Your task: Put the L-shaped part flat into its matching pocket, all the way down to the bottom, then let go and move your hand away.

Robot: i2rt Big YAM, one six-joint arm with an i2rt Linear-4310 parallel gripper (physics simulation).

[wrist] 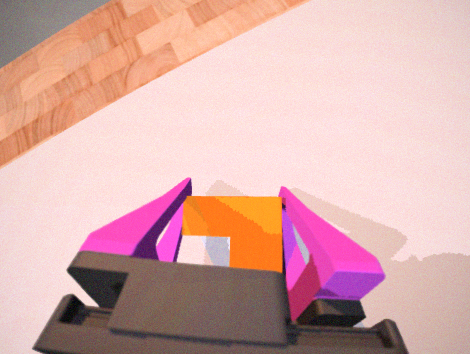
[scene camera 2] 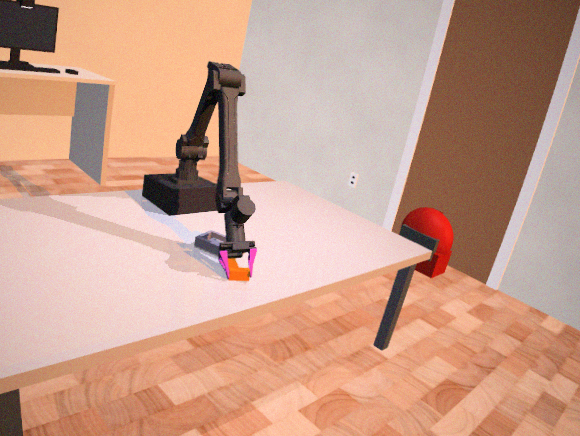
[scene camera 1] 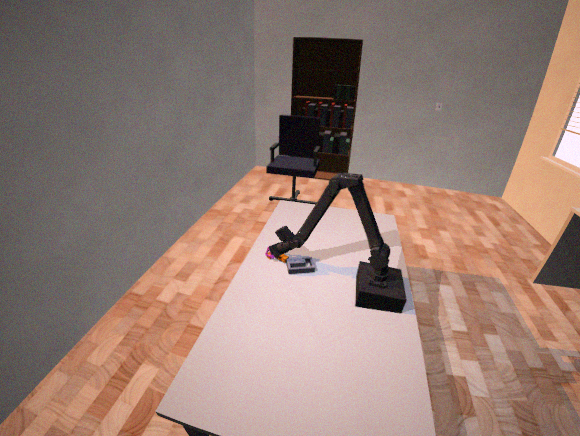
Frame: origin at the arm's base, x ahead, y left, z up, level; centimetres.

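Seen in the pictures: gripper, fingertip midpoint: (wrist: 235, 188) (scene camera 2: 239, 277) (scene camera 1: 269, 253); arm's base at its link origin: (scene camera 2: 186, 181) (scene camera 1: 376, 278).
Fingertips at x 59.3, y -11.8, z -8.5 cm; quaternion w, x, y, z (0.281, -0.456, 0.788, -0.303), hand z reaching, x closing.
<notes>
Offsets run from my fingertips to a thing's top centre. Level surfaces: height alone.
The orange L-shaped part {dx -5.7, dy +2.3, dz +1.8 cm} (scene camera 1: 284, 258) (scene camera 2: 240, 274) (wrist: 256, 235) is flat, at about table height. My gripper (scene camera 1: 270, 253) (scene camera 2: 240, 270) (wrist: 235, 188) is shut on it, with one magenta finger against each end of its crosswise arm. In the wrist view the longer arm runs back under the gripper body, which hides its end. The grey block with the pocket {dx -19.8, dy +5.3, dz +2.4 cm} (scene camera 1: 301, 270) (scene camera 2: 206, 245) sits on the table, beside the part on the robot-base side. In scene camera 2 the gripper hides some of the block.
The black robot base (scene camera 1: 380, 295) (scene camera 2: 175, 197) stands on the white table {dz -1.3 cm} (scene camera 1: 310, 360) (scene camera 2: 125, 290), on the far side of the block in scene camera 2. The table's edge runs on the other side of the part. A black chair (scene camera 1: 295, 165) stands beyond the table's far end.
</notes>
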